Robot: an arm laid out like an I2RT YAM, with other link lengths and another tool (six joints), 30 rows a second.
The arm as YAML. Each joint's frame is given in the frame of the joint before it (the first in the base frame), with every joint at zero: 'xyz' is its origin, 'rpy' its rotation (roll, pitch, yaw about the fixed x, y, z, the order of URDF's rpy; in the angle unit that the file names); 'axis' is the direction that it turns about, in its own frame. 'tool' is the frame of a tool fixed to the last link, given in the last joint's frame.
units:
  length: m
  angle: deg
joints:
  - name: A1
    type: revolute
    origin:
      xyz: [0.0, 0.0, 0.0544]
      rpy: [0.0, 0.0, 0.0]
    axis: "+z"
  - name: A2
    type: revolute
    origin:
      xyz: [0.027, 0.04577, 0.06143]
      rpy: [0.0, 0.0, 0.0]
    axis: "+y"
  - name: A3
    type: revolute
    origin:
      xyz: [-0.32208, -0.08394, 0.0]
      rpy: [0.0, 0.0, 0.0]
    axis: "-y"
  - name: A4
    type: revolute
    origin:
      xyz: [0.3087, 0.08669, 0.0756]
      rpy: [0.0, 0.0, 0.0]
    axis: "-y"
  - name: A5
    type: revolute
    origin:
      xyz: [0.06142, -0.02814, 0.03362]
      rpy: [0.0, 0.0, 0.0]
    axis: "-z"
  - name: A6
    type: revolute
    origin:
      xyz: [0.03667, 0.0, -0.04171]
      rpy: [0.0, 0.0, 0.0]
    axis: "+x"
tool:
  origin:
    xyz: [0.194, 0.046, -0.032]
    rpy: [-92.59, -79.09, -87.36]
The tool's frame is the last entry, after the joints.
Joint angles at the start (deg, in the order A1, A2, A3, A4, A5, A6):
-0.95 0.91 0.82 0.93 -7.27 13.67
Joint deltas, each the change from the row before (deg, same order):
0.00 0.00 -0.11 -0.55 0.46 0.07
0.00 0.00 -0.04 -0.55 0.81 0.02
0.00 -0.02 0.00 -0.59 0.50 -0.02
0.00 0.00 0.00 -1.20 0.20 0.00
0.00 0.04 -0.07 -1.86 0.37 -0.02
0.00 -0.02 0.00 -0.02 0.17 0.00
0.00 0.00 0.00 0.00 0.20 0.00
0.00 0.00 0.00 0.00 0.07 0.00
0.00 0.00 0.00 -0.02 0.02 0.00
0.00 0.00 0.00 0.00 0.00 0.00
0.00 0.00 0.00 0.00 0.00 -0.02
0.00 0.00 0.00 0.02 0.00 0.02
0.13 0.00 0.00 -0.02 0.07 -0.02
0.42 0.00 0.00 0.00 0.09 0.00
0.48 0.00 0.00 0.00 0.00 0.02
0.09 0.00 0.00 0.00 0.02 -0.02
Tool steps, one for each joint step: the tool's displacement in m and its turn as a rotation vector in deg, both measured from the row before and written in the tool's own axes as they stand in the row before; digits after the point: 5 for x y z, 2 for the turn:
-0.00271 0.00322 0.00023 -0.69 -0.40 0.16
-0.00150 0.00424 0.00048 -0.98 -0.20 0.09
-0.00177 0.00300 0.00014 -0.69 -0.31 0.04
-0.00514 0.00317 -0.00043 -0.68 -1.00 0.12
-0.00871 0.00554 -0.00057 -1.15 -1.63 0.17
0.00028 0.00062 0.00012 -0.15 0.07 0.00
0.00034 0.00073 0.00018 -0.18 0.08 0.00
0.00012 0.00026 0.00006 -0.06 0.03 0.00
-0.00006 0.00011 0.00001 -0.03 -0.01 0.00
0.00000 0.00000 0.00000 0.00 0.00 0.00
-0.00001 0.00001 0.00000 0.00 0.00 -0.02
0.00011 -0.00006 0.00001 0.01 0.02 0.02
-0.00029 -0.00031 -0.00010 0.05 -0.04 -0.03
-0.00083 -0.00168 -0.00041 0.30 -0.14 -0.03
-0.00110 -0.00231 -0.00056 0.43 -0.20 -0.02
-0.00019 -0.00034 -0.00009 0.06 -0.03 -0.03

